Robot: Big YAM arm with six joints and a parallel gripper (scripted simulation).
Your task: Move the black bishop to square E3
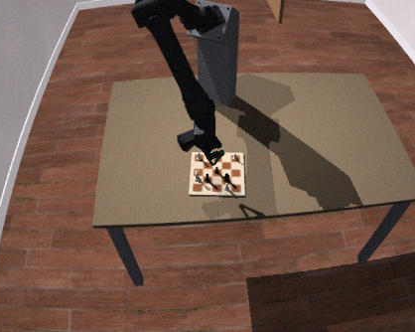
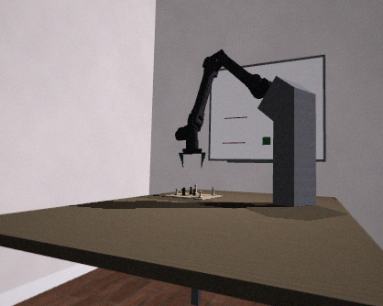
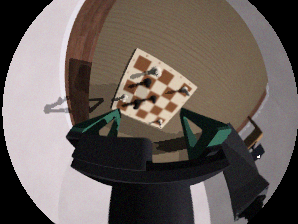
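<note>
Right now the black bishop is 130 mm below my hand. From my hand the other things lie so: chessboard 10 mm behind, 50 mm to the left, 150 mm below.
</note>
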